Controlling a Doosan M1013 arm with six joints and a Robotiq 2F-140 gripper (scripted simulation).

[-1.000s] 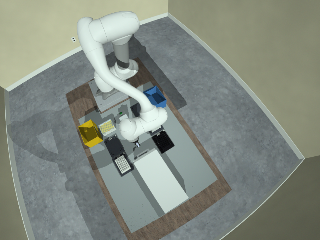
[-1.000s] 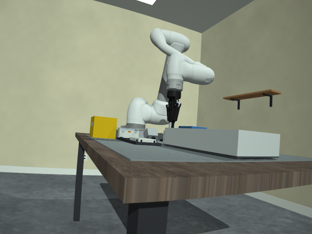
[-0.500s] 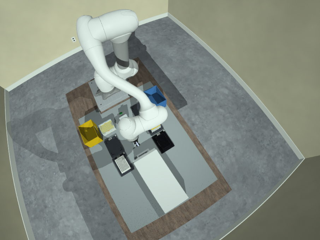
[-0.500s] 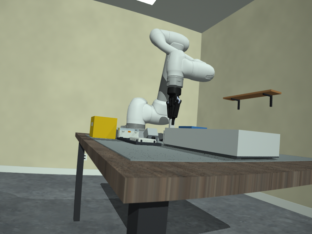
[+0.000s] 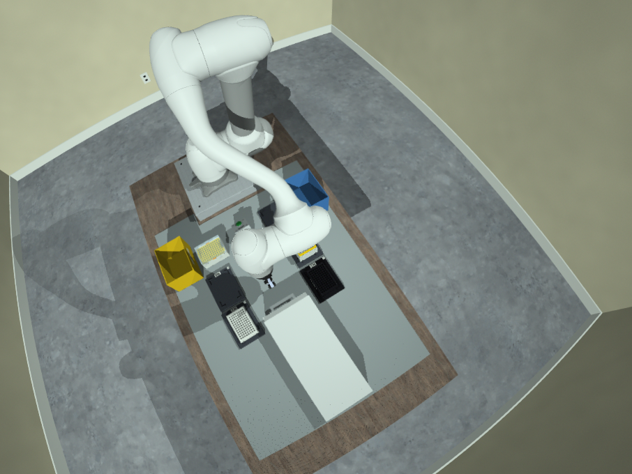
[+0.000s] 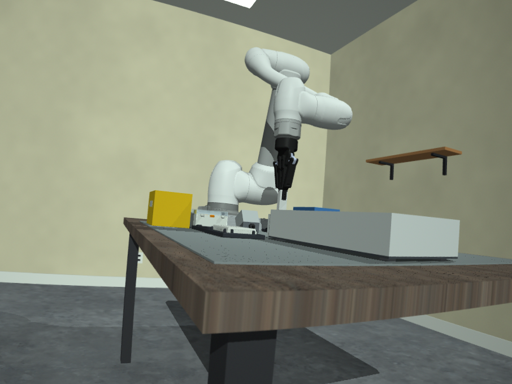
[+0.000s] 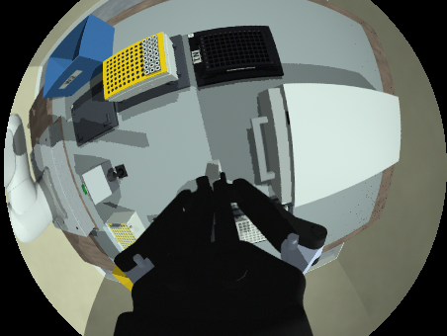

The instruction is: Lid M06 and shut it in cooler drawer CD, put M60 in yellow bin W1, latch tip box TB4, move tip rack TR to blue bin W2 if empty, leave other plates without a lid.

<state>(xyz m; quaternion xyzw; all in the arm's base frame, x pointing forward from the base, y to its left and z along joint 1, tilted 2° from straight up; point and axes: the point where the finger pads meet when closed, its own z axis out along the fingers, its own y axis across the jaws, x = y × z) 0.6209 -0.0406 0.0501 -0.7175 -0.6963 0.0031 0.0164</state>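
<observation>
My gripper is now 8 cm short of the black assay plate, 19 cm to the right of it and 10 cm above it. The rest, counted from my hand: clear assay plate 6 cm ahead, 19 cm to the right, 10 cm below; plate lid 19 cm ahead, 1 cm to the right, 10 cm below; tip rack TR 10 cm behind, 20 cm to the left, 7 cm below.
</observation>
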